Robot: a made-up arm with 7 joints.
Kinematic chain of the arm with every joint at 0, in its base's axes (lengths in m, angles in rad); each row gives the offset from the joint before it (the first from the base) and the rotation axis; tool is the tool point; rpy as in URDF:
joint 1: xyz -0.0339 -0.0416 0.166 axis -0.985 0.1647 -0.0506
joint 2: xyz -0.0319 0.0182 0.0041 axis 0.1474 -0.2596 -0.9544
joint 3: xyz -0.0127 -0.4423 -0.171 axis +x
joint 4: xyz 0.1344 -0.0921 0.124 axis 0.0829 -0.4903 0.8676
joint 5: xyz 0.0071 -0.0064 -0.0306 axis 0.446 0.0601 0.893
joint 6: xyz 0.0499 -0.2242 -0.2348 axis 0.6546 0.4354 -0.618
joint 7: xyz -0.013 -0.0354 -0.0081 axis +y
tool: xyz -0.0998 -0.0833 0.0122 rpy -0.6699 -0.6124 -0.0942
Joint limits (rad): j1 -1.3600..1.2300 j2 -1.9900..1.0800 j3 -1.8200..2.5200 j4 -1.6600..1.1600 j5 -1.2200..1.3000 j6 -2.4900..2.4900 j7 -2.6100..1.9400
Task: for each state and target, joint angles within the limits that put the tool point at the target. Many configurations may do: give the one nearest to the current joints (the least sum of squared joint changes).
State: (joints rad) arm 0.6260 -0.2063 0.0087 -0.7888 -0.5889 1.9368 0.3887
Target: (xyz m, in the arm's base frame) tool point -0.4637 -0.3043 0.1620
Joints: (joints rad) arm 0.3064 0.5921 -0.1522 -0.9867 -0.7484 1.8378 0.4631
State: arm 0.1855 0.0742 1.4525 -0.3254 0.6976 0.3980 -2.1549
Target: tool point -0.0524 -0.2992 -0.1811
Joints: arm 0.4702 0.0521 1.5671 -0.5746 0.6965 0.5465 -2.0706
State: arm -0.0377 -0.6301 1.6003 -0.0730 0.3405 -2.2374 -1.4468
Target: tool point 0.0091 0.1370 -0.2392
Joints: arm -0.5514 -0.7456 2.3261 -0.5645 0.0945 -1.5814 -1.2671
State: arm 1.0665 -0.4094 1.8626 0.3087 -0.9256 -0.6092 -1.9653
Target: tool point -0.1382 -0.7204 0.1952
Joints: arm 1.2300 -0.4749 1.9187 0.2145 -1.0096 -0.6040 -1.9620
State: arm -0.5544 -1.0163 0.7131 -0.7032 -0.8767 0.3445 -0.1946
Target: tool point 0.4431 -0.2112 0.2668
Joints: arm -0.3383 -1.5889 0.8504 -1.3159 -1.1611 0.1799 -0.0664
